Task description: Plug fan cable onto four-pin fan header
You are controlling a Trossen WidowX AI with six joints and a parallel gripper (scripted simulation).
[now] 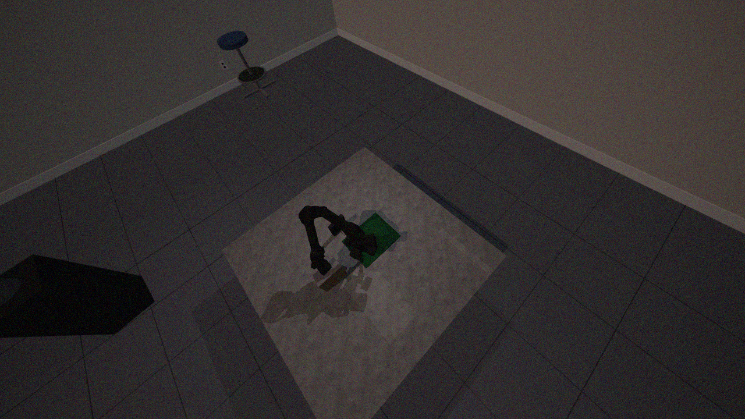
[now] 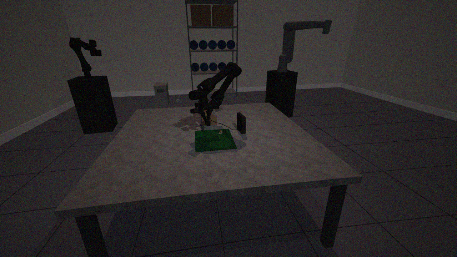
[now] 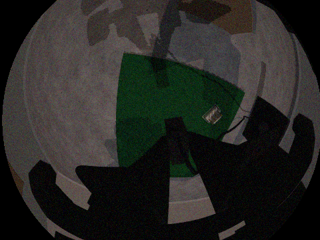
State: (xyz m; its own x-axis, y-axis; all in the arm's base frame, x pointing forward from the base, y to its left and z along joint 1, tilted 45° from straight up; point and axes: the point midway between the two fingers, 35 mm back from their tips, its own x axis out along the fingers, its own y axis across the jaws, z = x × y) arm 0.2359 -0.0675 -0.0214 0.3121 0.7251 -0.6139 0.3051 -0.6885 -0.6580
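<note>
Now: gripper tip 90 mm short of the green board, 30 mm to the right of it and 110 mm above it. Round my gripper tip: dark plug (10 mm ahead); then black fan (230 mm to the left, 30 mm below).
</note>
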